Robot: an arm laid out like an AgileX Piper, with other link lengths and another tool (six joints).
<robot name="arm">
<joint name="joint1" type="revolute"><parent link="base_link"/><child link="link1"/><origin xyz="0 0 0.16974"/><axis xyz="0 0 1"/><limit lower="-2.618" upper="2.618"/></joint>
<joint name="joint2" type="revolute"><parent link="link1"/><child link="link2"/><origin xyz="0 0 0"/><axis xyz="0 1 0"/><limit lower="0" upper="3.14"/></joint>
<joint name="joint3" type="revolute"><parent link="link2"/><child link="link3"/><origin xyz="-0.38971 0 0.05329"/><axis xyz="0 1 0"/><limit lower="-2.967" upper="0"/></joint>
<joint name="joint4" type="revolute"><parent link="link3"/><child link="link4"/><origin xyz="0.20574 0 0.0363"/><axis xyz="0.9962 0 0.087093"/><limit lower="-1.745" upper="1.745"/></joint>
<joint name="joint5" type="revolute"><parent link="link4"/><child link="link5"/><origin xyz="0 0 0"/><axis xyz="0 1 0"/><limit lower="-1.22" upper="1.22"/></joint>
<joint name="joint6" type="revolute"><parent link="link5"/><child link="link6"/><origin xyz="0.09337 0 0.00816"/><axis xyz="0.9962 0 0.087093"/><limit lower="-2.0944" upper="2.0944"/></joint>
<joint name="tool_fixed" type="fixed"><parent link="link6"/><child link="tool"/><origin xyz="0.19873 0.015 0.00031" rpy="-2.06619 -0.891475 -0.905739"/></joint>
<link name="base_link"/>
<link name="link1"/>
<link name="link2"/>
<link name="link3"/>
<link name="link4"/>
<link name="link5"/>
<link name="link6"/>
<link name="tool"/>
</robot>
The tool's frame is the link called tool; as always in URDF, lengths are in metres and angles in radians.
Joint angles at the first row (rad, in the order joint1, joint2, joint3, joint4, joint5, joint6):
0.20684, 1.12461, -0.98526, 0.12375, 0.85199, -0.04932
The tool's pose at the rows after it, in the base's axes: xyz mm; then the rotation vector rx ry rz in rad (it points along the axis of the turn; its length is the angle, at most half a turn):
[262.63 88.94 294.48 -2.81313 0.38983 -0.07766]
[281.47 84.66 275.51 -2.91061 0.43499 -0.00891]
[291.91 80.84 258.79 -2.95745 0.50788 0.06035]
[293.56 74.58 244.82 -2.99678 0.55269 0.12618]
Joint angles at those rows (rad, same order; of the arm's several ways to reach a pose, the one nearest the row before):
0.29988, 1.24468, -1.04051, -0.03744, 0.88908, 0.07618
0.36201, 1.35056, -1.08322, -0.15855, 0.92579, 0.18337
0.38170, 1.42777, -1.10748, -0.21360, 0.95660, 0.25474
0.38404, 1.47591, -1.11303, -0.24046, 0.98279, 0.28077

